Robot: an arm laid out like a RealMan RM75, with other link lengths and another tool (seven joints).
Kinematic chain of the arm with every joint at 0, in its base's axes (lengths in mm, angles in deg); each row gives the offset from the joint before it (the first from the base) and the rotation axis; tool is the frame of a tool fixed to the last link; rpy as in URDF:
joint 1: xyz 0 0 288.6 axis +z
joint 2: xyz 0 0 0 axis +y
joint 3: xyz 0 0 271.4 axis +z
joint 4: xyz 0 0 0 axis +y
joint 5: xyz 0 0 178.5 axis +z
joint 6: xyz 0 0 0 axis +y
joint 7: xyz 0 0 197.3 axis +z
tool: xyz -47 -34 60 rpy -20.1 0 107.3
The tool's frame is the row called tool.
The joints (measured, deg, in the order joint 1, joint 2, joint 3, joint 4, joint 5, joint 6, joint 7), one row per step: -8.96, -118.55, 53.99, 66.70, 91.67, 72.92, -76.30; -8.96, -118.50, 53.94, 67.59, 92.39, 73.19, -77.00; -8.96, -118.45, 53.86, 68.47, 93.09, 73.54, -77.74; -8.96, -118.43, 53.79, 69.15, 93.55, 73.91, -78.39; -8.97, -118.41, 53.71, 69.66, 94.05, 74.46, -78.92; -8.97, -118.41, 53.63, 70.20, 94.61, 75.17, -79.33; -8.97, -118.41, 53.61, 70.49, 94.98, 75.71, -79.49; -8.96, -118.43, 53.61, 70.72, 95.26, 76.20, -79.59; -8.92, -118.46, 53.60, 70.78, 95.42, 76.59, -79.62; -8.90, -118.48, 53.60, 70.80, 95.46, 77.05, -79.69; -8.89, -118.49, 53.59, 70.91, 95.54, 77.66, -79.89; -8.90, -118.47, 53.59, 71.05, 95.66, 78.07, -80.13; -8.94, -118.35, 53.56, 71.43, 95.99, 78.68, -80.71; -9.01, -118.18, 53.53, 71.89, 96.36, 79.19, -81.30; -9.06, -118.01, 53.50, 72.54, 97.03, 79.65, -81.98
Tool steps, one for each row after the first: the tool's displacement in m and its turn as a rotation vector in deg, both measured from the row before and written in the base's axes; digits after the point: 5 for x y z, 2 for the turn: 0.00092, -0.00033, 0.00099, -0.28, 0.53, -0.13; 0.00102, -0.00052, 0.00092, -0.31, 0.47, -0.13; 0.00132, -0.00061, 0.00046, -0.30, 0.20, -0.12; 0.00109, -0.00126, -0.00056, -0.49, 0.20, -0.16; 0.00136, -0.00171, -0.00103, -0.60, 0.31, -0.30; 0.00092, -0.00141, -0.00119, -0.49, 0.24, -0.27; 0.00097, -0.00134, -0.00127, -0.44, 0.17, -0.27; 0.00041, -0.00134, -0.00131, -0.36, 0.04, -0.14; 0.00100, -0.00139, -0.00144, -0.40, -0.11, -0.19; 0.00148, -0.00172, -0.00159, -0.53, -0.14, -0.24; 0.00094, -0.00111, -0.00091, -0.39, -0.05, -0.13; 0.00100, -0.00150, -0.00052, -0.59, 0.09, -0.12; 0.00079, -0.00100, 0.00024, -0.48, 0.23, -0.12; -0.00010, -0.00108, 0.00043, -0.50, 0.54, -0.02
